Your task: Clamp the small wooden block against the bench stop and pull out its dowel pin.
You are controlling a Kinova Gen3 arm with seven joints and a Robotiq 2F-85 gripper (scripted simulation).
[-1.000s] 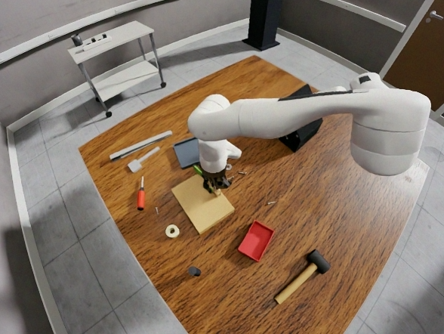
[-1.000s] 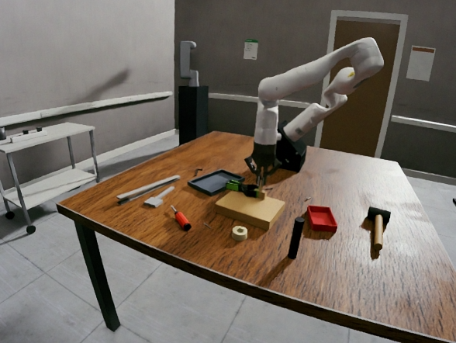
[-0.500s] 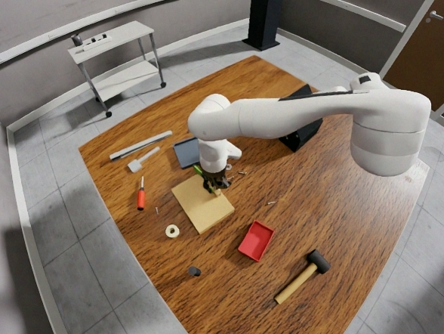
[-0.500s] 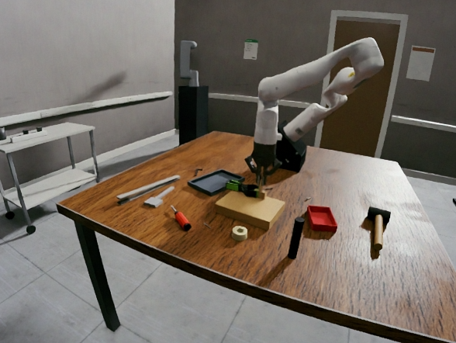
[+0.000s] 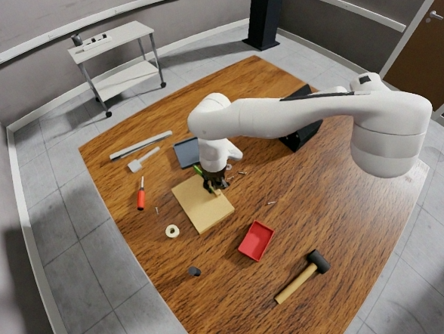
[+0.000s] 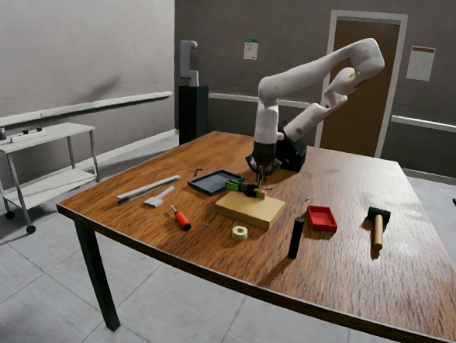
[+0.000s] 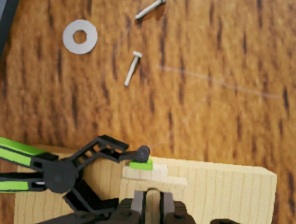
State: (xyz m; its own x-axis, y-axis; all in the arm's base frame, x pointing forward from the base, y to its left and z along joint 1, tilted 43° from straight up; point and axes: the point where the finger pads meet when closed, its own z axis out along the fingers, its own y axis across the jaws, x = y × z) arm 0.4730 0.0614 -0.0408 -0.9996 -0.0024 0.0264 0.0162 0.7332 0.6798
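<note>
Right now my hand is 6 cm above the wooden block. The rest, counted from my hand: bench board 5 cm ahead, 1 cm to the right, 8 cm below; then red bin 23 cm to the left, 9 cm below; then pale dowel pin 2 cm below.
</note>
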